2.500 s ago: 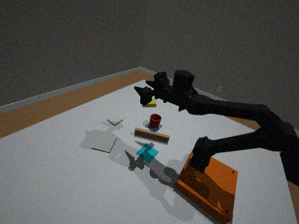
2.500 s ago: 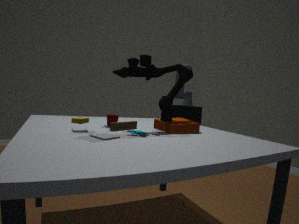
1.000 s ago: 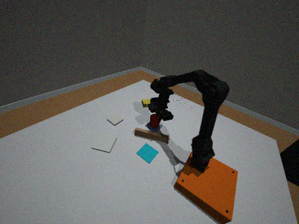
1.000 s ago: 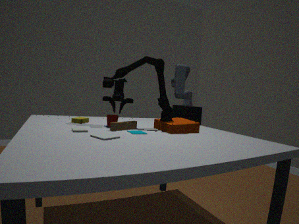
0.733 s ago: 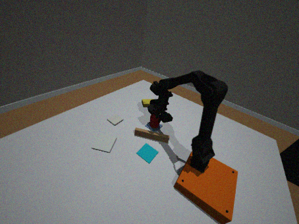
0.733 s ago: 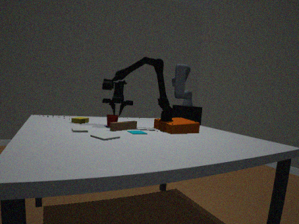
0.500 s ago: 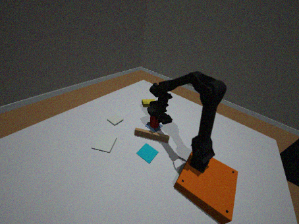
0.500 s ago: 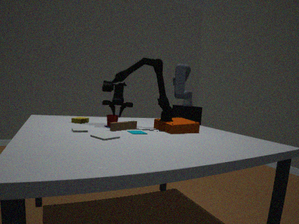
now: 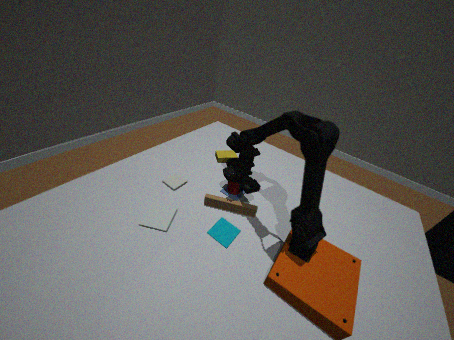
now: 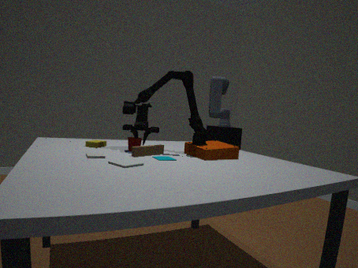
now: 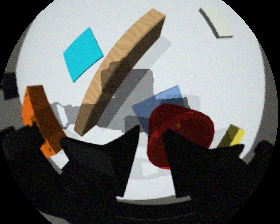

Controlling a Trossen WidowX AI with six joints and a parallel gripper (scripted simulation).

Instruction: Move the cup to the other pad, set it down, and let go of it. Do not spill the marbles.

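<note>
Right now my gripper tip is 3 cm short of the red cup and 2 cm to the left of it. Round my gripper tip: cyan pad (18 cm to the left, 6 cm behind, 5 cm below); blue-grey pad (5 cm below, 2 cm ahead, 1 cm to the right); wooden block (8 cm to the left, 3 cm below, 2 cm behind).
</note>
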